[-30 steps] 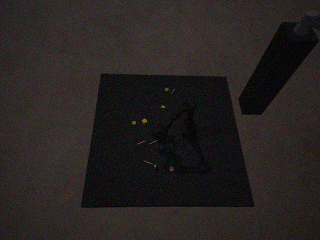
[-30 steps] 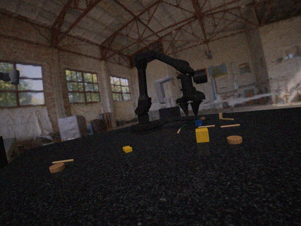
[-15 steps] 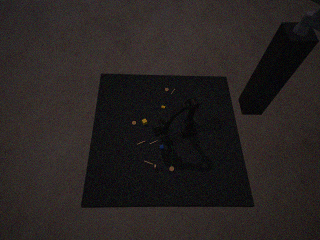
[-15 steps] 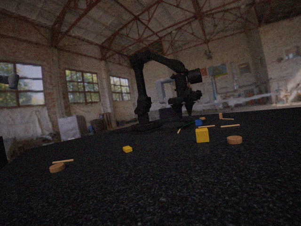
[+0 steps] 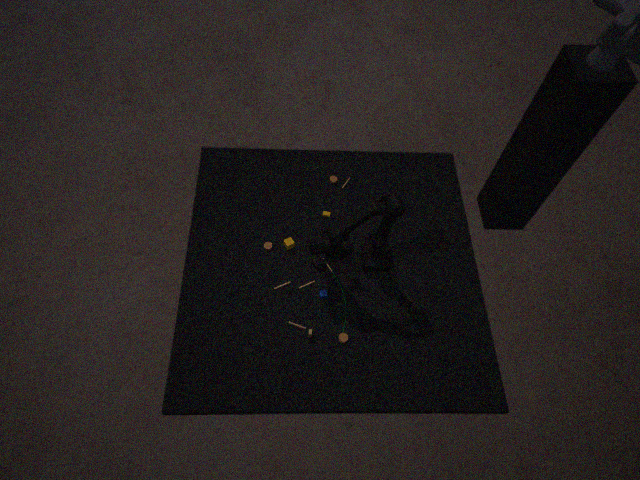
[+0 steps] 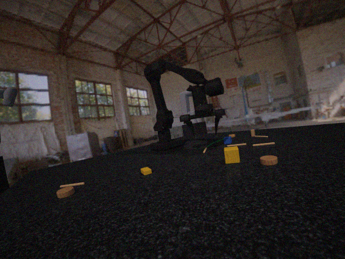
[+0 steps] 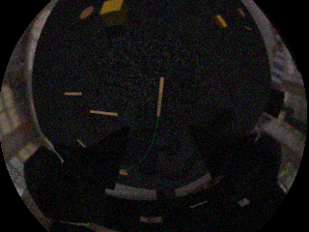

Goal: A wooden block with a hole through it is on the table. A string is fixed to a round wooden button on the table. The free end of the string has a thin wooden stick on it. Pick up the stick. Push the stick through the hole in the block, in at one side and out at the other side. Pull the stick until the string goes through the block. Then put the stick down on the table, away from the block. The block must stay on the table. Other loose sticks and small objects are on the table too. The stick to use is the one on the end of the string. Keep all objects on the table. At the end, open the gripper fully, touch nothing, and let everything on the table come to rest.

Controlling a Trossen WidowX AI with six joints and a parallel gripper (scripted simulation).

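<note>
The blue block lies 120 mm to the left of my gripper tip, 40 mm below it and 40 mm ahead of it. Round my gripper tip: round wooden button (310 mm to the left, 50 mm below, 40 mm behind); yellow cube (180 mm ahead, 130 mm to the right, 40 mm below); wooden block (290 mm to the left, 90 mm ahead, 40 mm below).
</note>
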